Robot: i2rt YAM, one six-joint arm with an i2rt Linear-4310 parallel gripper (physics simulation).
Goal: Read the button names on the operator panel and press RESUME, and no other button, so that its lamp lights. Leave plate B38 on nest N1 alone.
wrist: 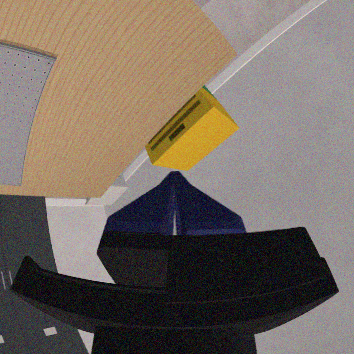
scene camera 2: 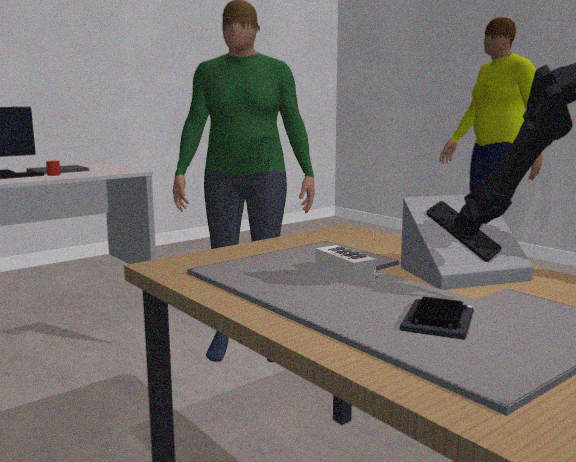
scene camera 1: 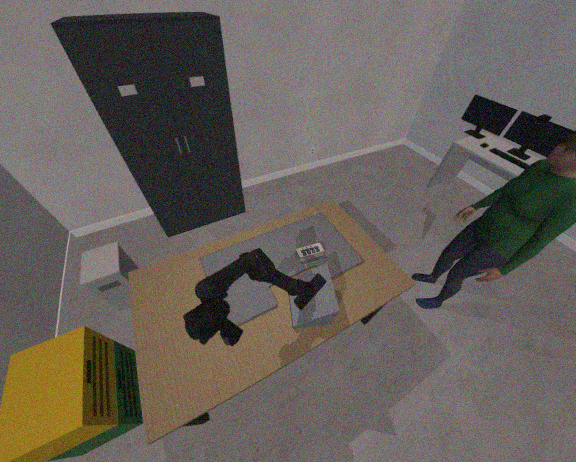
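Pixels of known places: gripper, fingertip midpoint: [wrist: 174,178]; arm's base, origin of the base link: [scene camera 2: 462,231] [scene camera 1: 310,291].
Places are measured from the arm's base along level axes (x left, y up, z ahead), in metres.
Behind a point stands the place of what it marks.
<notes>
A small white box [scene camera 1: 310,251] @(z 0.236, x -0.170, y -0.044 m) [scene camera 2: 346,253] @(z 0.255, x -0.168, y -0.047 m) with several dark marks on its top, apparently the operator panel, stands on the grey mat [scene camera 1: 225,258] @(z 0.479, x 0.302, y -0.102 m) [scene camera 2: 300,310] @(z 0.520, x -0.049, y -0.102 m) [wrist: 20,115] @(z 0.233, x 0.417, y -0.102 m). Its button names and lamps are too small to read. A dark square nest [scene camera 2: 407,327] @(z 0.445, x 0.173, y -0.093 m) with a black ribbed piece [scene camera 2: 438,310] @(z 0.360, x 0.183, y -0.077 m) on it, apparently N1 and plate B38, lies on the mat; no label is legible. My gripper [wrist: 174,178] @(z -0.032, x 0.532, y 0.254 m) is shut and empty, blue fingertips together. Its fingers are hidden in scene camera 1. It is away from the panel, on the other side of the table.
The arm's base plate [scene camera 1: 310,291] @(z -0.016, x 0.015, y 0.048 m) [scene camera 2: 462,231] @(z 0.035, x 0.021, y 0.009 m) sits on a grey sloped block [scene camera 1: 316,315] @(z -0.120, x 0.045, y 0.007 m) [scene camera 2: 485,276] @(z 0.038, x 0.095, y -0.092 m) on the wooden table [scene camera 1: 180,370] @(z 0.003, x 0.698, y -0.115 m) [scene camera 2: 380,360] @(z 0.560, x 0.205, y -0.115 m) [wrist: 110,75] @(z 0.065, x 0.605, y -0.115 m). A yellow cabinet [scene camera 1: 45,385] [wrist: 200,140] stands beyond the table edge. A person in green [scene camera 1: 530,215] [scene camera 2: 245,115] stands beside the table.
</notes>
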